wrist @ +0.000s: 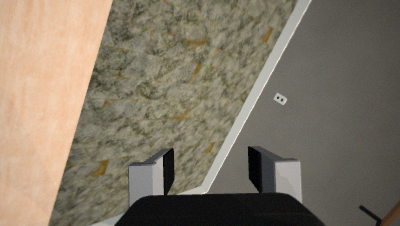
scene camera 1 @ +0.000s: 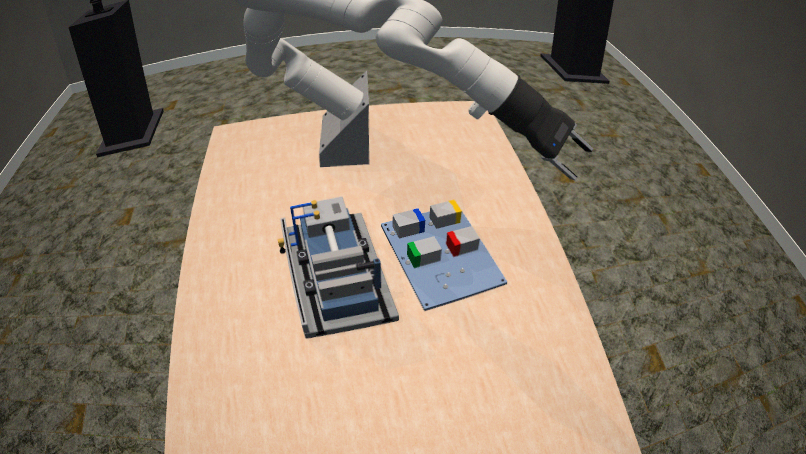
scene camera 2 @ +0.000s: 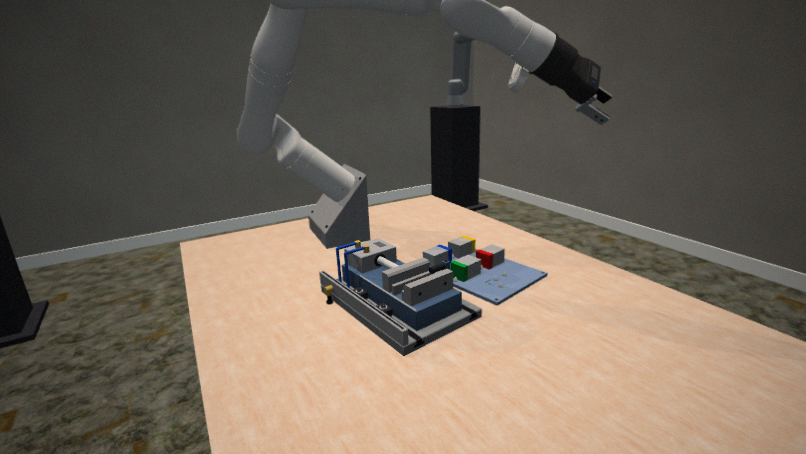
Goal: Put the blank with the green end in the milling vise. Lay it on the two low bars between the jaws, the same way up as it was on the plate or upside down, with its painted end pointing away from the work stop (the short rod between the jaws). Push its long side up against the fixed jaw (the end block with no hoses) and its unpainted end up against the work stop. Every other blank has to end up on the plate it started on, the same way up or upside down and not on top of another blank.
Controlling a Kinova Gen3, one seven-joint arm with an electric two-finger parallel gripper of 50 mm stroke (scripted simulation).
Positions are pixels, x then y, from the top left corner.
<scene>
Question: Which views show my gripper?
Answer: The wrist view, scene camera 1 and scene camera 2: all of them.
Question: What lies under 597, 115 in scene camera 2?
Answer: My gripper.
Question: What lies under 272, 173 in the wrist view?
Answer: My gripper.
</scene>
